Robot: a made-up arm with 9 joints. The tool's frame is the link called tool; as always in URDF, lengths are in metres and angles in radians. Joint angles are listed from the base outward.
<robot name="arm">
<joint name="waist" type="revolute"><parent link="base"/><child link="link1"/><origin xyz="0 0 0.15"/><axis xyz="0 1 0"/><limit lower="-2.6" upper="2.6"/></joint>
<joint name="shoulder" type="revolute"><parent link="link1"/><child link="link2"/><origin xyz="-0.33 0.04 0.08"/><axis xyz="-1 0 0"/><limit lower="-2.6" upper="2.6"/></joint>
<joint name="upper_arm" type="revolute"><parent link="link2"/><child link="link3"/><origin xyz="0.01 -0.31 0.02"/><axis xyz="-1 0 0"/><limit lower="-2.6" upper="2.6"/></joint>
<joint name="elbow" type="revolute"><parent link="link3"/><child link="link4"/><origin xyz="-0.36 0.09 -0.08"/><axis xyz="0 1 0"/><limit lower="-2.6" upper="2.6"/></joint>
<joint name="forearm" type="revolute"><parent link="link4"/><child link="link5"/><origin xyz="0.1 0.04 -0.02"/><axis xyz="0 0 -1"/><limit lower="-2.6" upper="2.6"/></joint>
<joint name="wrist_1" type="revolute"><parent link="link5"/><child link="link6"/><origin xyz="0.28 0.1 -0.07"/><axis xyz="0 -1 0"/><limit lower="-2.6" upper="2.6"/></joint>
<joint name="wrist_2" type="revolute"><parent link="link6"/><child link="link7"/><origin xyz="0.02 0.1 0.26"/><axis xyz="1 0 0"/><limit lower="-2.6" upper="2.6"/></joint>
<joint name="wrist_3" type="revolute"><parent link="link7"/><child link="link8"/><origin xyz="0.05 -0.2 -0.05"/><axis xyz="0 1 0"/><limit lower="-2.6" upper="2.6"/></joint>
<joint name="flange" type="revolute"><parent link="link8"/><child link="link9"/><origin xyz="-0.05 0.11 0.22"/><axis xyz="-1 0 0"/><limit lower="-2.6" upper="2.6"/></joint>
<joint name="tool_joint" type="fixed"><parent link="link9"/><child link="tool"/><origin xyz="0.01 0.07 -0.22"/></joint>
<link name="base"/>
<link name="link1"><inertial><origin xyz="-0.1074 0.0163 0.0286"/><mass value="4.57"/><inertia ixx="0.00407" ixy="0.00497" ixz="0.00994" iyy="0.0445" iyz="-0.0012" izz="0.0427"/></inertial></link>
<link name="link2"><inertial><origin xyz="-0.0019 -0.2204 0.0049"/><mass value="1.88"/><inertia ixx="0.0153" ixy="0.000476" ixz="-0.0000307" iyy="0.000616" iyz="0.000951" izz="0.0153"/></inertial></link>
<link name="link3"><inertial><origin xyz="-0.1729 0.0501 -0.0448"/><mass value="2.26"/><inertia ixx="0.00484" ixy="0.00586" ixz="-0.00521" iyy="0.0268" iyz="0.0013" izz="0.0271"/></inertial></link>
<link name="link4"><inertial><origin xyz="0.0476 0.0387 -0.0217"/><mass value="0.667"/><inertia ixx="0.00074" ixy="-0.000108" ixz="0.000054" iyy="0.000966" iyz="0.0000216" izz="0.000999"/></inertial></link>
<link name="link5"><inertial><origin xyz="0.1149 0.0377 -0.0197"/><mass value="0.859"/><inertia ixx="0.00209" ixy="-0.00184" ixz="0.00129" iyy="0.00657" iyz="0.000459" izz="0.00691"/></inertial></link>
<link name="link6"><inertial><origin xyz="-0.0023 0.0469 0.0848"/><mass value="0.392"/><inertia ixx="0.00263" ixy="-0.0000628" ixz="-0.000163" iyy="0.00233" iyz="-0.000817" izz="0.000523"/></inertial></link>
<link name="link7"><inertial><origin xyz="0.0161 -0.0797 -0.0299"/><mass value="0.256"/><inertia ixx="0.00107" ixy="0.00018" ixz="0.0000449" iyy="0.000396" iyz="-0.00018" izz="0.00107"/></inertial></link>
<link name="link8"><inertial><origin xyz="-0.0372 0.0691 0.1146"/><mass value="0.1"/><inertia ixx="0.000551" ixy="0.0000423" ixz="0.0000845" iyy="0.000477" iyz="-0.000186" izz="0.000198"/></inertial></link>
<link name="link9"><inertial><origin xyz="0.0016 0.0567 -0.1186"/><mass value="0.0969"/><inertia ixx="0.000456" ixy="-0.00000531" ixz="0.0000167" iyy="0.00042" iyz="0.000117" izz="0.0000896"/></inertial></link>
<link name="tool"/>
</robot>
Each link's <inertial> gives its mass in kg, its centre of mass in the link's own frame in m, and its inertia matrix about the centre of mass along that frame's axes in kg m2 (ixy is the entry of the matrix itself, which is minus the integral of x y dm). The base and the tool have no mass. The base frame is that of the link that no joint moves.
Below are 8 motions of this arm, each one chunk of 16 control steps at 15 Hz.
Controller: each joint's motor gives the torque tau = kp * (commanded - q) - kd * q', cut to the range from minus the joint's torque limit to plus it. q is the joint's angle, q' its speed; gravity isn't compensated. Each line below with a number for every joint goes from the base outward.
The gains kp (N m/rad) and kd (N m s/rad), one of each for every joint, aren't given. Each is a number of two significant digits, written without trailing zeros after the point. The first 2 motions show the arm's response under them.
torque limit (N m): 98 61 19 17 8.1 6.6 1.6 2.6 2.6
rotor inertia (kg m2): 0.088 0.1 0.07 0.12 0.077 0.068 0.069 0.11 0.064
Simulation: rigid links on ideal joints. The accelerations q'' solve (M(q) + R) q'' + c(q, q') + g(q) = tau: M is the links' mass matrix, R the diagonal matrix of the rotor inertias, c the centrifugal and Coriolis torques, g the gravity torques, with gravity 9.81 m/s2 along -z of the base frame. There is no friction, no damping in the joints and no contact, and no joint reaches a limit. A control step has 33 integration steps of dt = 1/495 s. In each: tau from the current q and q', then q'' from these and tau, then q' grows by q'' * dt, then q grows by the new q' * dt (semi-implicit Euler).
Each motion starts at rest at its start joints. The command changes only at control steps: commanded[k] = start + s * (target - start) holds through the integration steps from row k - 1 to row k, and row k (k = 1, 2, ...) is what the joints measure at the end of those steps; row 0 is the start. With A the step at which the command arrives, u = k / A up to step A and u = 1 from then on. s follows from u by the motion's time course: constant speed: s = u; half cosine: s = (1 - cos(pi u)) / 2; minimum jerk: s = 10 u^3 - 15 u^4 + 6 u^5; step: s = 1 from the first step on.
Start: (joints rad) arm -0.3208 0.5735 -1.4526 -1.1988 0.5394 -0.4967 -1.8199 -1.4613 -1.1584
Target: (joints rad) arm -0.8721 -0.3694 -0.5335 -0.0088 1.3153 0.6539 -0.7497 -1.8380 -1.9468
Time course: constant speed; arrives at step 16
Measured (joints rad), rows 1 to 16:
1: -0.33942 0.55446 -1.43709 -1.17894 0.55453 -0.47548 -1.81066 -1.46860 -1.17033
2: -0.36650 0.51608 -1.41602 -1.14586 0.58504 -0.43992 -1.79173 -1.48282 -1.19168
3: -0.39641 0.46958 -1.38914 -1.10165 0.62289 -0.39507 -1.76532 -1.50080 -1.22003
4: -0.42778 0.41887 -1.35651 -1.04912 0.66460 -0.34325 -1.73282 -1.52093 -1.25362
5: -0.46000 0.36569 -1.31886 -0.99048 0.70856 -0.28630 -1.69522 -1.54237 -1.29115
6: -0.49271 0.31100 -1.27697 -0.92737 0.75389 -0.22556 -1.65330 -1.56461 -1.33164
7: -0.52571 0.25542 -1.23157 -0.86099 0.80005 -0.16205 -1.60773 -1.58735 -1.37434
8: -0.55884 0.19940 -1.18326 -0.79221 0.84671 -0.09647 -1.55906 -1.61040 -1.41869
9: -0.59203 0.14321 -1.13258 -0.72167 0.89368 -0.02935 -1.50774 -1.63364 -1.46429
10: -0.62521 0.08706 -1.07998 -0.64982 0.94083 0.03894 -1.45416 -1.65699 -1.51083
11: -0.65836 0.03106 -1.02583 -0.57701 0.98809 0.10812 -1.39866 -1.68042 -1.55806
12: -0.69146 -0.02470 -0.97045 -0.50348 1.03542 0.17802 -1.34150 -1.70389 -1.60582
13: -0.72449 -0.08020 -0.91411 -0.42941 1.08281 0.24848 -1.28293 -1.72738 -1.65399
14: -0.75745 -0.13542 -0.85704 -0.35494 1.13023 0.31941 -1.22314 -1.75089 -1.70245
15: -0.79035 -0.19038 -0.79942 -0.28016 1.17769 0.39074 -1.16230 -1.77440 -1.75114
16: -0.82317 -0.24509 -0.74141 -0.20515 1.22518 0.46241 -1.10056 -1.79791 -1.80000
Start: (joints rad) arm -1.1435 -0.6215 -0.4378 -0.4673 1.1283 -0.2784 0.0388 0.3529 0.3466
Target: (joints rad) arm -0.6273 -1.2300 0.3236 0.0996 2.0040 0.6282 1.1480 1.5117 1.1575
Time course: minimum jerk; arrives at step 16
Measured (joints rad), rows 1 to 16:
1: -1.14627 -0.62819 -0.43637 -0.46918 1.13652 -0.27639 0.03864 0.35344 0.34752
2: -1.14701 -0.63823 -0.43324 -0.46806 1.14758 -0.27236 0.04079 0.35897 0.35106
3: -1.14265 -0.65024 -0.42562 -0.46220 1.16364 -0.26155 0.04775 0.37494 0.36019
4: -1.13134 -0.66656 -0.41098 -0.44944 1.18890 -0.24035 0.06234 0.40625 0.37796
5: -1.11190 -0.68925 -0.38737 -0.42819 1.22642 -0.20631 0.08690 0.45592 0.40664
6: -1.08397 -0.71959 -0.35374 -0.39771 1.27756 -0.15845 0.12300 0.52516 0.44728
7: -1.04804 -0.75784 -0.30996 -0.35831 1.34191 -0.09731 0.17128 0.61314 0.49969
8: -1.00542 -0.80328 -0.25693 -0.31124 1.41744 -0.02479 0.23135 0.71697 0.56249
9: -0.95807 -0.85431 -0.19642 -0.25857 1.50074 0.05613 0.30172 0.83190 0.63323
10: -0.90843 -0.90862 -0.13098 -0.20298 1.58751 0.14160 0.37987 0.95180 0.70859
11: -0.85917 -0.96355 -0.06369 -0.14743 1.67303 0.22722 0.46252 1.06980 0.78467
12: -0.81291 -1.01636 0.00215 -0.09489 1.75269 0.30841 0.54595 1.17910 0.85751
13: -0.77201 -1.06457 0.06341 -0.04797 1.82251 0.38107 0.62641 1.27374 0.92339
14: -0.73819 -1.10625 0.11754 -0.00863 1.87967 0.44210 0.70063 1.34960 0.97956
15: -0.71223 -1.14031 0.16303 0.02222 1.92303 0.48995 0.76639 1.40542 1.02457
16: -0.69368 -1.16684 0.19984 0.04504 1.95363 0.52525 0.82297 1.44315 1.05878
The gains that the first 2 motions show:
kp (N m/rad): 870 140 95 190 120 72 26 60 47
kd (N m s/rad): 170 39 28 40 23 15 11 9.9 11
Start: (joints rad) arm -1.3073 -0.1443 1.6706 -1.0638 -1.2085 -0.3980 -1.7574 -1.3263 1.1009
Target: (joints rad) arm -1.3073 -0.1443 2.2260 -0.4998 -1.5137 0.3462 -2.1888 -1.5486 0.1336
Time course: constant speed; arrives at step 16
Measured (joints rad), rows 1 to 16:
1: -1.30883 -0.15057 1.67669 -1.05680 -1.21836 -0.38393 -1.76283 -1.33016 1.08703
2: -1.31059 -0.15792 1.68818 -1.04212 -1.23111 -0.36108 -1.77174 -1.33743 1.06146
3: -1.31185 -0.16381 1.70436 -1.02171 -1.24580 -0.33184 -1.78331 -1.34704 1.02707
4: -1.31268 -0.16819 1.72447 -0.99715 -1.26202 -0.29793 -1.79720 -1.35814 0.98610
5: -1.31322 -0.17139 1.74768 -0.96958 -1.27931 -0.26071 -1.81309 -1.37021 0.94019
6: -1.31358 -0.17375 1.77329 -0.93981 -1.29729 -0.22114 -1.83066 -1.38292 0.89061
7: -1.31383 -0.17552 1.80075 -0.90844 -1.31570 -0.17989 -1.84965 -1.39604 0.83827
8: -1.31402 -0.17689 1.82962 -0.87591 -1.33438 -0.13746 -1.86984 -1.40944 0.78389
9: -1.31418 -0.17798 1.85960 -0.84254 -1.35320 -0.09417 -1.89104 -1.42303 0.72796
10: -1.31433 -0.17887 1.89042 -0.80856 -1.37209 -0.05028 -1.91311 -1.43674 0.67089
11: -1.31449 -0.17963 1.92191 -0.77413 -1.39102 -0.00594 -1.93589 -1.45053 0.61296
12: -1.31465 -0.18030 1.95392 -0.73938 -1.40994 0.03872 -1.95929 -1.46437 0.55439
13: -1.31482 -0.18090 1.98635 -0.70440 -1.42884 0.08362 -1.98321 -1.47825 0.49534
14: -1.31500 -0.18144 2.01910 -0.66926 -1.44771 0.12871 -2.00756 -1.49215 0.43594
15: -1.31520 -0.18194 2.05212 -0.63399 -1.46654 0.17394 -2.03229 -1.50607 0.37627
16: -1.31542 -0.18241 2.08535 -0.59865 -1.48534 0.21929 -2.05734 -1.51999 0.31640

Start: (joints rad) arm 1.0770 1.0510 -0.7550 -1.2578 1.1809 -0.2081 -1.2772 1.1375 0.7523
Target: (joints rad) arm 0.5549 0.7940 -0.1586 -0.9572 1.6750 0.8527 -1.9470 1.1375 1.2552
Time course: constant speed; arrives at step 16
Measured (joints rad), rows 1 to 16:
1: 1.07049 1.04531 -0.74613 -1.24556 1.18857 -0.19271 -1.28251 1.13778 0.75922
2: 1.05602 1.03590 -0.73164 -1.23114 1.20362 -0.16341 -1.29308 1.13804 0.77226
3: 1.03546 1.02433 -0.71243 -1.21596 1.22377 -0.12312 -1.30816 1.13818 0.78997
4: 1.01062 1.01116 -0.68941 -1.20018 1.24737 -0.07488 -1.32714 1.13819 0.81116
5: 0.98280 0.99678 -0.66334 -1.18393 1.27331 -0.02093 -1.34946 1.13813 0.83494
6: 0.95291 0.98147 -0.63484 -1.16729 1.30083 0.03714 -1.37466 1.13801 0.86066
7: 0.92158 0.96544 -0.60439 -1.15034 1.32942 0.09816 -1.40232 1.13786 0.88783
8: 0.88924 0.94885 -0.57238 -1.13313 1.35872 0.16131 -1.43209 1.13767 0.91607
9: 0.85622 0.93181 -0.53912 -1.11572 1.38851 0.22598 -1.46367 1.13747 0.94512
10: 0.82272 0.91442 -0.50488 -1.09813 1.41861 0.29174 -1.49679 1.13726 0.97477
11: 0.78890 0.89675 -0.46985 -1.08040 1.44891 0.35825 -1.53122 1.13705 1.00488
12: 0.75487 0.87886 -0.43419 -1.06254 1.47935 0.42528 -1.56675 1.13685 1.03532
13: 0.72070 0.86078 -0.39805 -1.04459 1.50987 0.49265 -1.60323 1.13666 1.06602
14: 0.68646 0.84254 -0.36153 -1.02654 1.54043 0.56023 -1.64049 1.13648 1.09691
15: 0.65218 0.82417 -0.32472 -1.00840 1.57103 0.62791 -1.67841 1.13632 1.12795
16: 0.61789 0.80568 -0.28771 -0.99020 1.60163 0.69561 -1.71687 1.13619 1.15908

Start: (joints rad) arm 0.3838 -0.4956 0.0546 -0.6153 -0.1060 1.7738 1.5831 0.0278 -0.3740
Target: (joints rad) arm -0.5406 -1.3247 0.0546 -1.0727 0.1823 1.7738 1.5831 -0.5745 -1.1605
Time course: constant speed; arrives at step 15
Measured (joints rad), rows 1 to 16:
1: 0.35869 -0.51512 0.06181 -0.61997 -0.09909 1.77637 1.58260 0.01500 -0.38675
2: 0.32025 -0.54722 0.07181 -0.63011 -0.08897 1.77929 1.58187 -0.00775 -0.40969
3: 0.27456 -0.58485 0.08023 -0.64575 -0.07618 1.78136 1.58116 -0.03659 -0.44014
4: 0.22389 -0.62650 0.08710 -0.66549 -0.06150 1.78269 1.58046 -0.06931 -0.47619
5: 0.16976 -0.67110 0.09257 -0.68829 -0.04545 1.78343 1.57977 -0.10453 -0.51643
6: 0.11326 -0.71786 0.09677 -0.71337 -0.02842 1.78370 1.57910 -0.14135 -0.55980
7: 0.05516 -0.76617 0.09983 -0.74019 -0.01065 1.78356 1.57845 -0.17918 -0.60549
8: -0.00401 -0.81558 0.10184 -0.76833 0.00766 1.78310 1.57781 -0.21765 -0.65292
9: -0.06387 -0.86574 0.10291 -0.79751 0.02640 1.78236 1.57720 -0.25651 -0.70163
10: -0.12415 -0.91640 0.10311 -0.82748 0.04545 1.78141 1.57662 -0.29563 -0.75128
11: -0.18469 -0.96740 0.10254 -0.85810 0.06474 1.78027 1.57608 -0.33490 -0.80164
12: -0.24534 -1.01859 0.10127 -0.88924 0.08423 1.77899 1.57558 -0.37426 -0.85250
13: -0.30602 -1.06989 0.09939 -0.92078 0.10386 1.77762 1.57513 -0.41368 -0.90374
14: -0.36668 -1.12124 0.09699 -0.95266 0.12359 1.77617 1.57475 -0.45315 -0.95523
15: -0.42727 -1.17261 0.09414 -0.98481 0.14338 1.77468 1.57443 -0.49266 -1.00692
16: -0.47159 -1.21473 0.09192 -1.00852 0.15851 1.77332 1.57381 -0.51987 -1.04628

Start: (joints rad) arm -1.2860 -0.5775 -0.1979 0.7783 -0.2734 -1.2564 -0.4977 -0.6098 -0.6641
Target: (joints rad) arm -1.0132 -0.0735 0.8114 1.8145 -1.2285 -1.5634 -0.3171 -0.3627 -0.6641
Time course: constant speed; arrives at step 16
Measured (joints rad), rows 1 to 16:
1: -1.28299 -0.57417 -0.18189 0.80076 -0.29287 -1.26258 -0.49529 -0.60571 -0.66386
2: -1.27628 -0.56515 -0.15421 0.83671 -0.32418 -1.27439 -0.49150 -0.59732 -0.66357
3: -1.26656 -0.55121 -0.11885 0.88108 -0.36388 -1.28903 -0.48668 -0.58622 -0.66333
4: -1.25474 -0.53354 -0.07743 0.93138 -0.40940 -1.30561 -0.48101 -0.57339 -0.66315
5: -1.24148 -0.51298 -0.03114 0.98585 -0.45886 -1.32353 -0.47462 -0.55942 -0.66300
6: -1.22725 -0.49019 0.01909 1.04322 -0.51090 -1.34235 -0.46762 -0.54473 -0.66289
7: -1.21234 -0.46568 0.07243 1.10255 -0.56462 -1.36172 -0.46010 -0.52959 -0.66281
8: -1.19699 -0.43988 0.12821 1.16316 -0.61941 -1.38140 -0.45212 -0.51417 -0.66275
9: -1.18134 -0.41311 0.18583 1.22459 -0.67488 -1.40121 -0.44375 -0.49860 -0.66271
10: -1.16550 -0.38564 0.24482 1.28649 -0.73077 -1.42100 -0.43504 -0.48294 -0.66269
11: -1.14952 -0.35770 0.30477 1.34865 -0.78693 -1.44068 -0.42603 -0.46725 -0.66269
12: -1.13345 -0.32945 0.36535 1.41093 -0.84328 -1.46020 -0.41675 -0.45157 -0.66271
13: -1.11734 -0.30103 0.42631 1.47324 -0.89979 -1.47951 -0.40724 -0.43591 -0.66274
14: -1.10119 -0.27253 0.48744 1.53554 -0.95642 -1.49862 -0.39752 -0.42030 -0.66278
15: -1.08503 -0.24405 0.54861 1.59782 -1.01319 -1.51751 -0.38761 -0.40472 -0.66283
16: -1.06887 -0.21561 0.60971 1.66011 -1.07011 -1.53620 -0.37754 -0.38919 -0.66289

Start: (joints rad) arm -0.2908 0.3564 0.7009 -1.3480 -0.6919 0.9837 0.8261 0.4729 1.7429
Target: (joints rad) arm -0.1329 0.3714 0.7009 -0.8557 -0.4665 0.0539 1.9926 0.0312 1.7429
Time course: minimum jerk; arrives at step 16
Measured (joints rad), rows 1 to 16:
1: -0.30082 0.34190 0.70598 -1.34837 -0.69606 0.98224 0.82756 0.47305 1.74259
2: -0.31028 0.32423 0.71249 -1.34668 -0.69974 0.97766 0.83176 0.47142 1.74217
3: -0.31546 0.31036 0.71783 -1.34111 -0.70024 0.96615 0.84071 0.46565 1.74186
4: -0.31652 0.29980 0.72215 -1.32975 -0.69702 0.94398 0.85746 0.45382 1.74163
5: -0.31365 0.29188 0.72567 -1.31123 -0.68978 0.90850 0.88458 0.43467 1.74147
6: -0.30715 0.28610 0.72854 -1.28496 -0.67848 0.85855 0.92374 0.40781 1.74134
7: -0.29743 0.28207 0.73087 -1.25119 -0.66344 0.79460 0.97562 0.37375 1.74123
8: -0.28507 0.27944 0.73271 -1.21094 -0.64530 0.71865 1.03979 0.33375 1.74114
9: -0.27082 0.27792 0.73415 -1.16592 -0.62494 0.63392 1.11468 0.28972 1.74105
10: -0.25556 0.27724 0.73523 -1.11833 -0.60348 0.54458 1.19770 0.24400 1.74097
11: -0.24021 0.27717 0.73604 -1.07065 -0.58213 0.45540 1.28540 0.19916 1.74089
12: -0.22568 0.27748 0.73668 -1.02540 -0.56209 0.37110 1.37386 0.15769 1.74082
13: -0.21274 0.27800 0.73722 -0.98484 -0.54442 0.29592 1.45910 0.12173 1.74076
14: -0.20199 0.27857 0.73772 -0.95068 -0.52991 0.23298 1.53775 0.09277 1.74071
15: -0.19369 0.27906 0.73820 -0.92379 -0.51889 0.18380 1.60745 0.07137 1.74068
16: -0.18770 0.27937 0.73866 -0.90382 -0.51114 0.14764 1.66740 0.05686 1.74067

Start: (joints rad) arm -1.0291 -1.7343 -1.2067 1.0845 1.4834 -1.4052 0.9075 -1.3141 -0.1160
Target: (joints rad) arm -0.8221 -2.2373 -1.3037 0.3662 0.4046 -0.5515 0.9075 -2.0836 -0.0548
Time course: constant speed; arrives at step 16
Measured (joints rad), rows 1 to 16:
1: -1.03034 -1.73755 -1.20561 1.07699 1.47410 -1.39331 0.90545 -1.32794 -0.11463
2: -1.02815 -1.74599 -1.20509 1.05930 1.45017 -1.36987 0.90323 -1.35358 -0.11259
3: -1.02260 -1.75979 -1.20649 1.03403 1.41218 -1.33795 0.90149 -1.38726 -0.11009
4: -1.01474 -1.77776 -1.20949 1.00327 1.36434 -1.29989 0.90015 -1.42618 -0.10726
5: -1.00533 -1.79888 -1.21375 0.96850 1.30979 -1.25735 0.89910 -1.46847 -0.10416
6: -0.99488 -1.82237 -1.21900 0.93077 1.25066 -1.21152 0.89827 -1.51291 -0.10087
7: -0.98373 -1.84765 -1.22506 0.89083 1.18831 -1.16325 0.89760 -1.55872 -0.09745
8: -0.97210 -1.87428 -1.23178 0.84922 1.12368 -1.11318 0.89707 -1.60540 -0.09393
9: -0.96014 -1.90196 -1.23908 0.80635 1.05739 -1.06178 0.89668 -1.65262 -0.09035
10: -0.94795 -1.93043 -1.24687 0.76250 0.98986 -1.00939 0.89640 -1.70017 -0.08675
11: -0.93559 -1.95952 -1.25508 0.71789 0.92140 -0.95628 0.89626 -1.74790 -0.08313
12: -0.92311 -1.98906 -1.26363 0.67269 0.85222 -0.90264 0.89625 -1.79574 -0.07951
13: -0.91055 -2.01896 -1.27248 0.62703 0.78248 -0.84863 0.89638 -1.84362 -0.07591
14: -0.89791 -2.04911 -1.28156 0.58101 0.71232 -0.79437 0.89665 -1.89152 -0.07232
15: -0.88523 -2.07944 -1.29081 0.53473 0.64184 -0.73997 0.89709 -1.93941 -0.06875
16: -0.87251 -2.10988 -1.30017 0.48825 0.57115 -0.68550 0.89769 -1.98729 -0.06521

